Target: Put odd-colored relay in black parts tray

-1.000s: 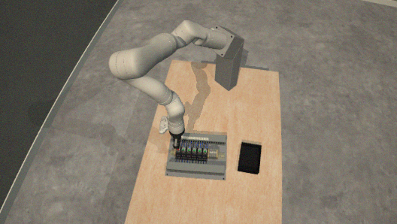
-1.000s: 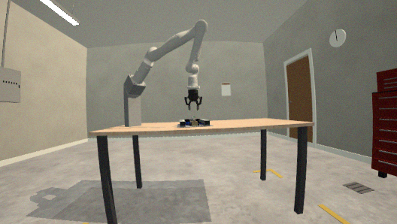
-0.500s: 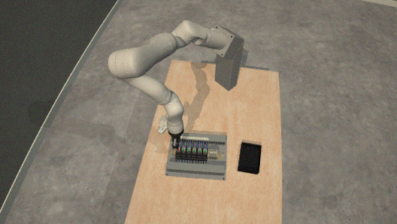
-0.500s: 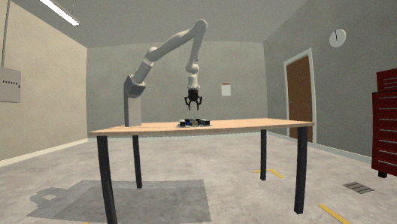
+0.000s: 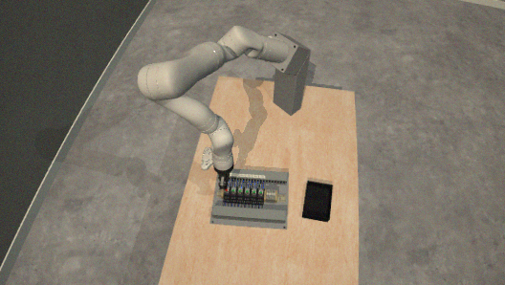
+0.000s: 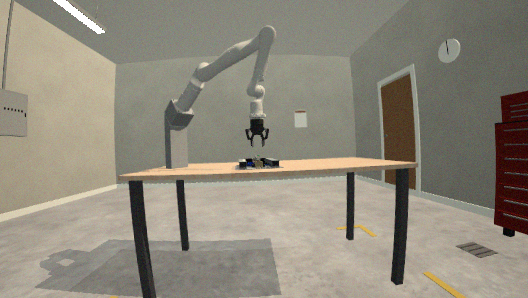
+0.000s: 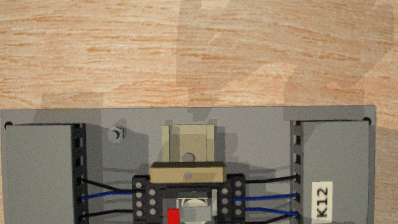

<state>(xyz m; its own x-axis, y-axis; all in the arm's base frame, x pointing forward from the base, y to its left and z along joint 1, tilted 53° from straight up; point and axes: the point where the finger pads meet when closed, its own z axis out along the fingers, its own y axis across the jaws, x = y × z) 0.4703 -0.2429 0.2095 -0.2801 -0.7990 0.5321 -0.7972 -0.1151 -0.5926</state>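
Right now my hand is 9 cm above the relay. The rest, counted from my hand: grey relay panel (3 cm ahead, 9 cm to the left, 11 cm below); black parts tray (13 cm ahead, 36 cm to the left, 12 cm below).
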